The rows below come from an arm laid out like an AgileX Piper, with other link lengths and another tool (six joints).
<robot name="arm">
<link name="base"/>
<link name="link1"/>
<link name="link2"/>
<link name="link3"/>
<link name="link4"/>
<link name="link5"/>
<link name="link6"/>
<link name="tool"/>
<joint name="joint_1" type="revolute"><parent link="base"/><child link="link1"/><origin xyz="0 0 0.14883"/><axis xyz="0 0 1"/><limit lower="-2.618" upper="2.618"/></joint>
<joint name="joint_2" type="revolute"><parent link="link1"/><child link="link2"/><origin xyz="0 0 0"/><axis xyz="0 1 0"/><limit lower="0" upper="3.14"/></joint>
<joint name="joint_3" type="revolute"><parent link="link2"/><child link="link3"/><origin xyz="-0.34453 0 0.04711"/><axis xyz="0 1 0"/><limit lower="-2.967" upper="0"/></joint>
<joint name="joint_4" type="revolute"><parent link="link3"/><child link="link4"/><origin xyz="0.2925 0 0.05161"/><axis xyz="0.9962 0 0.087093"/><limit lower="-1.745" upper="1.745"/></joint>
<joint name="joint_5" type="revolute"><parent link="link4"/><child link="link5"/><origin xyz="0 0 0"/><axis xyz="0 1 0"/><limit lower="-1.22" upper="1.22"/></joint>
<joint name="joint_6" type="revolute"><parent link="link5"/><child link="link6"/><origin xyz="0.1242 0 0.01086"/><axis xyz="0.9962 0 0.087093"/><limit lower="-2.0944" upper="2.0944"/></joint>
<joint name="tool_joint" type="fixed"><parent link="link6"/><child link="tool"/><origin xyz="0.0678 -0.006 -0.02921" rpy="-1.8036 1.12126 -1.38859"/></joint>
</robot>
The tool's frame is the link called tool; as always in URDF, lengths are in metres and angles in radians.
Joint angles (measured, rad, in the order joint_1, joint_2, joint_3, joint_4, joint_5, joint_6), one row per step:
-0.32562 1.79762 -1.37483 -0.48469 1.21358 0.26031
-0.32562 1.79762 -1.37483 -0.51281 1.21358 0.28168
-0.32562 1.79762 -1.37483 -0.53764 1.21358 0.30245
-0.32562 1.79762 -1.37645 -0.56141 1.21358 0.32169
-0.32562 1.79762 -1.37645 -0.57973 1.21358 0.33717
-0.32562 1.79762 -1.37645 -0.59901 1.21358 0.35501
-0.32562 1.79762 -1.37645 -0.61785 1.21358 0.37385
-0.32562 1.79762 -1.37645 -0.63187 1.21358 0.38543
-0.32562 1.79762 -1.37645 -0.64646 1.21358 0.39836
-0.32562 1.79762 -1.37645 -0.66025 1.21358 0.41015
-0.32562 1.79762 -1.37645 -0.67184 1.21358 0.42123
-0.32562 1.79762 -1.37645 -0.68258 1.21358 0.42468
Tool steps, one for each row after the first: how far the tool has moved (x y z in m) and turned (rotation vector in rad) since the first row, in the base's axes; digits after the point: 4 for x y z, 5 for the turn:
-0.0006 -0.0041 0.0020 -0.02702 -0.00098 -0.00980
-0.0010 -0.0076 0.0038 -0.05110 -0.00313 -0.01993
-0.0010 -0.0111 0.0060 -0.07465 -0.00683 -0.02891
-0.0013 -0.0137 0.0074 -0.09249 -0.00905 -0.03623
-0.0015 -0.0163 0.0089 -0.11143 -0.01239 -0.04515
-0.0017 -0.0189 0.0104 -0.13008 -0.01661 -0.05494
-0.0018 -0.0208 0.0116 -0.14375 -0.01873 -0.06001
-0.0019 -0.0228 0.0128 -0.15807 -0.02152 -0.06596
-0.0020 -0.0246 0.0140 -0.17157 -0.02408 -0.07113
-0.0021 -0.0262 0.0149 -0.18302 -0.02693 -0.07643
-0.0022 -0.0278 0.0160 -0.19301 -0.02616 -0.07545

